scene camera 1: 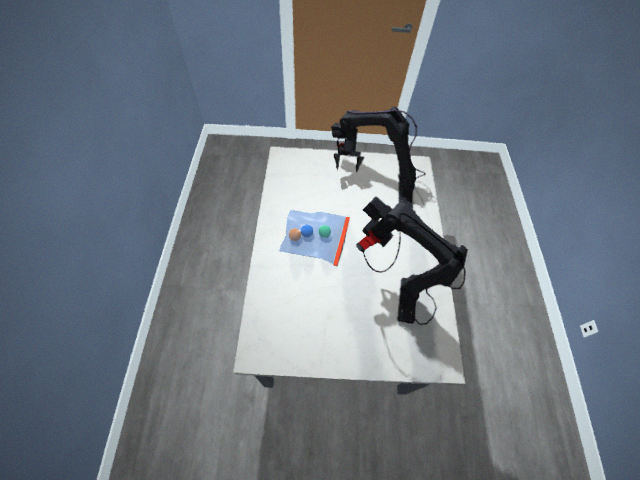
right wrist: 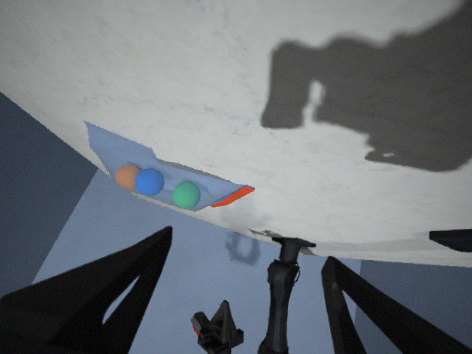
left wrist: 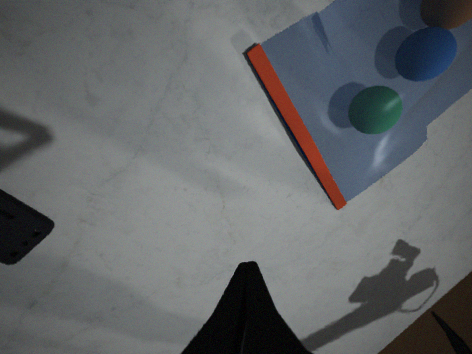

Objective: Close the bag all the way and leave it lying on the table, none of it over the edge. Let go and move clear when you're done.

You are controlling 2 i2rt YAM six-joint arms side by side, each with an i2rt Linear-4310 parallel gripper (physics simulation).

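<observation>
The translucent blue bag [scene camera 1: 310, 249] [left wrist: 345, 162] [right wrist: 107, 145] lies flat on the table. An orange ball [scene camera 1: 294, 234] [left wrist: 446, 10] [right wrist: 128, 177], a blue ball [scene camera 1: 307, 230] [left wrist: 426, 54] [right wrist: 149, 182] and a green ball [scene camera 1: 324, 230] [left wrist: 375, 110] [right wrist: 186, 195] are in it. The orange-red strip [scene camera 1: 342, 241] [left wrist: 300, 127] [right wrist: 233, 196] runs straight along its mouth; a thin dark blue line shows beside it. My left gripper [left wrist: 249, 273] [right wrist: 225, 300] is shut and empty, apart from the bag. My right gripper [scene camera 1: 346, 169] [right wrist: 249, 249] is open and empty, away from the bag.
The white table [scene camera 1: 289, 330] [left wrist: 125, 225] [right wrist: 200, 60] extends beyond the whole bag in scene camera 1; its left edge runs near the orange ball's end. The left arm [scene camera 1: 431, 242] stands at the right of the bag, the right arm [scene camera 1: 403, 155] above it.
</observation>
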